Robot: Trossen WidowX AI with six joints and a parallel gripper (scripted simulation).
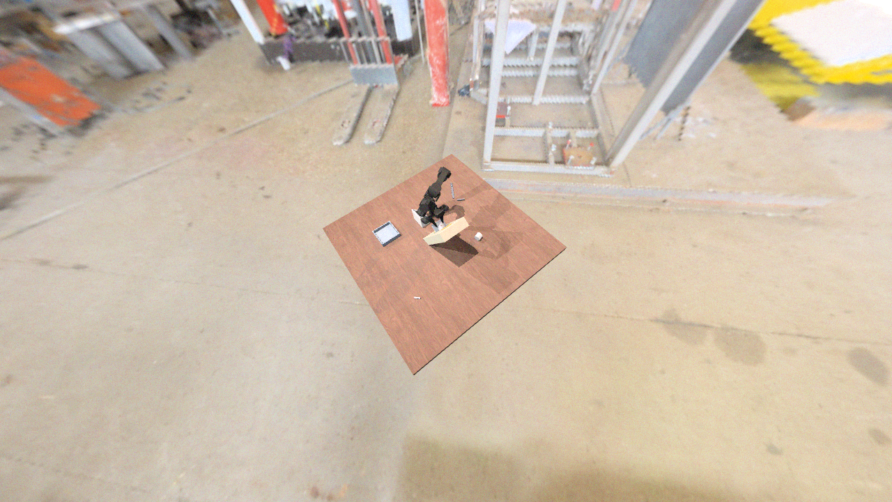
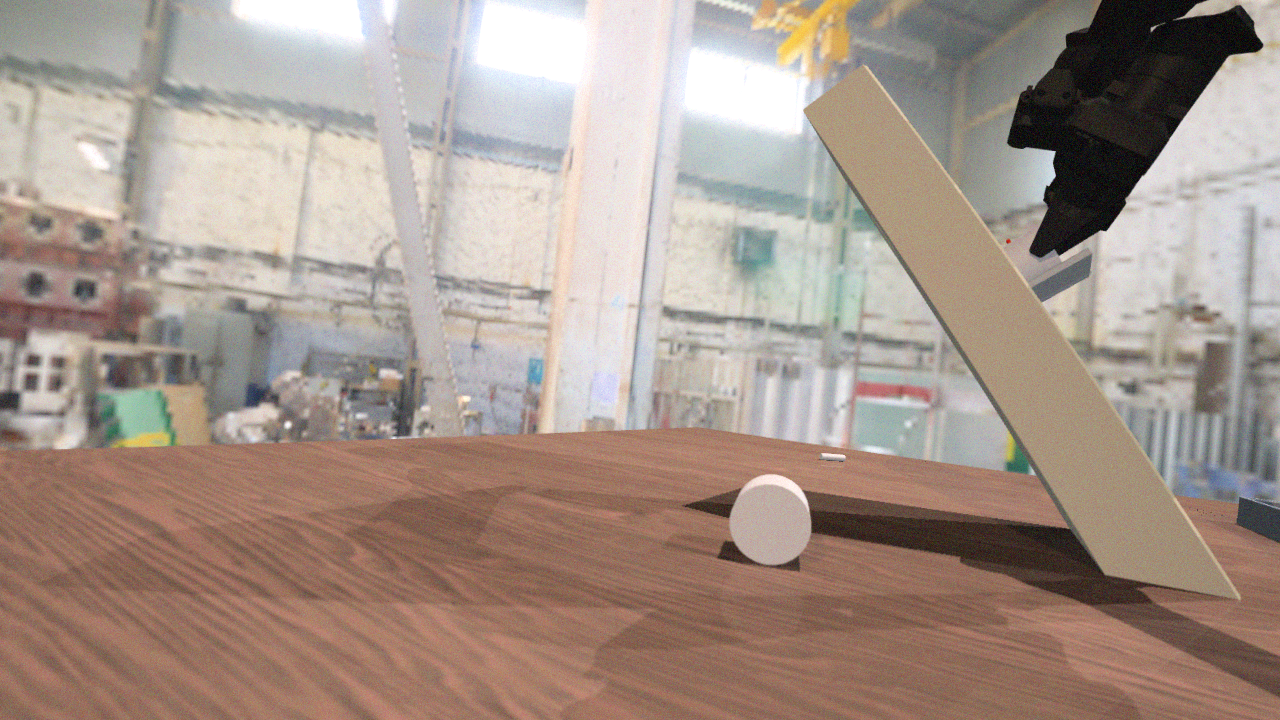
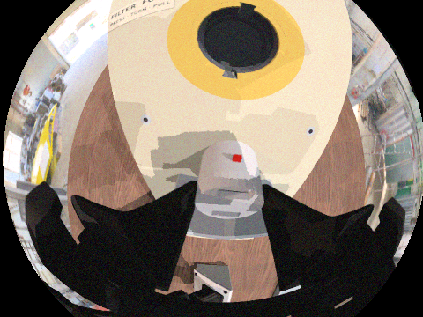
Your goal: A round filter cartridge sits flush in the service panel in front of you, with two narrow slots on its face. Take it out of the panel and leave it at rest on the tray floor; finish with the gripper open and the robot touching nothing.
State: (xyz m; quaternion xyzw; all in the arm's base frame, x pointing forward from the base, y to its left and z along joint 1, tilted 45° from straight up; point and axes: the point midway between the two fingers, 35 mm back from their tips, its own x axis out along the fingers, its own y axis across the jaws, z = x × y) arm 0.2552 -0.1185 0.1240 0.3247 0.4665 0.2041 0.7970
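My gripper tip is now 330 mm past the grey tray, 290 mm to the left of it and 220 mm above it. Also, from my gripper tip: small white bit: 370 mm to the right, 240 mm ahead, 220 mm below.
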